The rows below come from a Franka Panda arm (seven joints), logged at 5 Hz.
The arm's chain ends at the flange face. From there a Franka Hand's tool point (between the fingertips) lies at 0.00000 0.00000 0.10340 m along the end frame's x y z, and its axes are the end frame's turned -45 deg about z.
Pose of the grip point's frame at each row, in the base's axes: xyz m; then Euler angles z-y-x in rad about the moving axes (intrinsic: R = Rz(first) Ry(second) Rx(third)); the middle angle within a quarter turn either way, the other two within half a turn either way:
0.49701, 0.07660, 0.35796, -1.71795, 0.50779, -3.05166
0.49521, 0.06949, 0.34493, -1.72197, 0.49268, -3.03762
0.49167, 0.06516, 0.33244, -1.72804, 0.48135, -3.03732
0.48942, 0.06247, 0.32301, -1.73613, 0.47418, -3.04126
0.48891, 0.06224, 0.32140, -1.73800, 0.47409, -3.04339
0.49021, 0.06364, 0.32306, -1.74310, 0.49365, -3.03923
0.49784, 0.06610, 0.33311, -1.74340, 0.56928, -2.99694
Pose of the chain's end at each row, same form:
0.48048, 0.02843, 0.44795, -2.59390, 0.41078, 2.82166
0.47728, 0.02302, 0.43554, -2.59616, 0.41055, 2.84293
0.47358, 0.01982, 0.42359, -2.59856, 0.40347, 2.85256
0.47147, 0.01784, 0.41454, -2.60348, 0.39617, 2.85605
0.47110, 0.01760, 0.41295, -2.60486, 0.39466, 2.85480
0.47144, 0.01743, 0.41364, -2.61725, 0.41008, 2.84112
0.47368, 0.01433, 0.41929, -2.65635, 0.48590, 2.80110

